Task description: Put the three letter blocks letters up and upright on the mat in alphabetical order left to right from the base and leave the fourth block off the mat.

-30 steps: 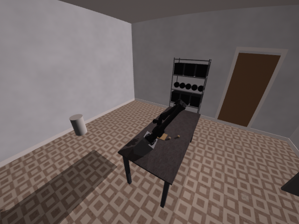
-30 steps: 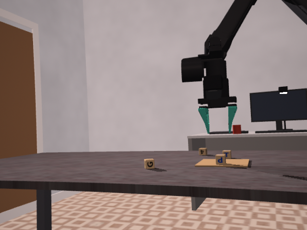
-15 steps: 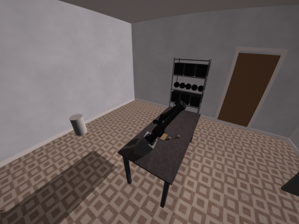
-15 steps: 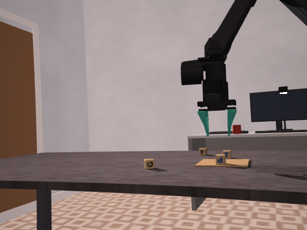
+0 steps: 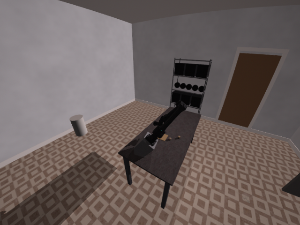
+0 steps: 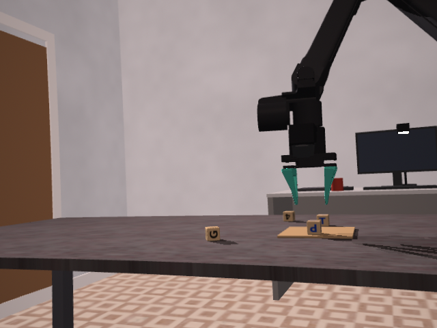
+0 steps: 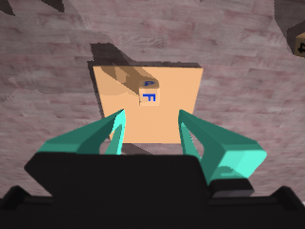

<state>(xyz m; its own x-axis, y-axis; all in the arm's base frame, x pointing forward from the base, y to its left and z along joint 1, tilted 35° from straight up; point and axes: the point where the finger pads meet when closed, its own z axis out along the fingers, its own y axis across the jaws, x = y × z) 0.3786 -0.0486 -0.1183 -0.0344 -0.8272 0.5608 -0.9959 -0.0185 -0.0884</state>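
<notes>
My gripper is now 10 mm past the mat, 40 mm to the left of it and 70 mm above it. Also, from my hand: block 10 mm behind, 160 mm to the right, 60 mm below.
</notes>
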